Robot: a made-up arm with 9 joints.
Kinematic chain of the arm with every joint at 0, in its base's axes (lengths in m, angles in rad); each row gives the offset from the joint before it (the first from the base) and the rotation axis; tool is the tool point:
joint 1: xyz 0 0 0.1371 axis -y
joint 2: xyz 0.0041 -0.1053 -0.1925 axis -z
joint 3: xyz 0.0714 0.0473 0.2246 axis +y
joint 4: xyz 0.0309 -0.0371 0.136 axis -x
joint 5: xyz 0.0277 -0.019 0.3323 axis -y
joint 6: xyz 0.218 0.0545 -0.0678 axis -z
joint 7: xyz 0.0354 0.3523 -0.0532 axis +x
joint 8: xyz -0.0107 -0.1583 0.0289 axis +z
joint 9: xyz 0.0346 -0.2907 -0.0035 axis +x
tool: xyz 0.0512 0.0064 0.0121
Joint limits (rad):
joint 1: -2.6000..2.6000
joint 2: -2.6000..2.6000
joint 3: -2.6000..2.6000
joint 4: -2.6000..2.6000
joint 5: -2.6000..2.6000
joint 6: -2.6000..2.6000
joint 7: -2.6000..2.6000
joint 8: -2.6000..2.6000
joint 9: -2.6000..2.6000
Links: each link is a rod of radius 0.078 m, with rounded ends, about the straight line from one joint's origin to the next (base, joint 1, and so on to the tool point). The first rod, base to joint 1, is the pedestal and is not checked.
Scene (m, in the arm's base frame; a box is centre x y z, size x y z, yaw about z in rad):
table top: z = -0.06
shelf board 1: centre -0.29 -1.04 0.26 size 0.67 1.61 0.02 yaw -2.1
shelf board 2: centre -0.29 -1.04 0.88 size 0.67 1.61 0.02 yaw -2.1
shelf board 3: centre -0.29 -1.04 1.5 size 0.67 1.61 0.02 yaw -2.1
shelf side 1: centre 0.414 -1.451 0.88 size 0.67 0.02 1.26 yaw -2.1
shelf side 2: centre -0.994 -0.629 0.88 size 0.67 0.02 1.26 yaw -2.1
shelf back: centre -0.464 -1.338 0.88 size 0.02 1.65 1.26 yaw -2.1
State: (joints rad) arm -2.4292 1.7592 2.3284 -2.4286 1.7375 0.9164 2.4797 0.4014 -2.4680
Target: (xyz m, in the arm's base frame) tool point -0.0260 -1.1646 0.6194
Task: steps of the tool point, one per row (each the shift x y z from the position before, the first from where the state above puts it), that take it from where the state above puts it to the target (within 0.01 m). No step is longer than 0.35 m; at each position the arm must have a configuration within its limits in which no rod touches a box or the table.
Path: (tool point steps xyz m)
1: 0.0870 -0.2802 0.1613
2: 0.0034 -0.3157 0.0936
3: -0.0848 -0.3052 0.0268
4: -0.1622 -0.2517 -0.0278
5: -0.2152 -0.1660 -0.0631
6: -0.2332 -0.0642 -0.0768
7: -0.0723 -0.1524 0.0367
8: -0.0898 -0.1479 0.0014
9: -0.0944 -0.1381 -0.0381

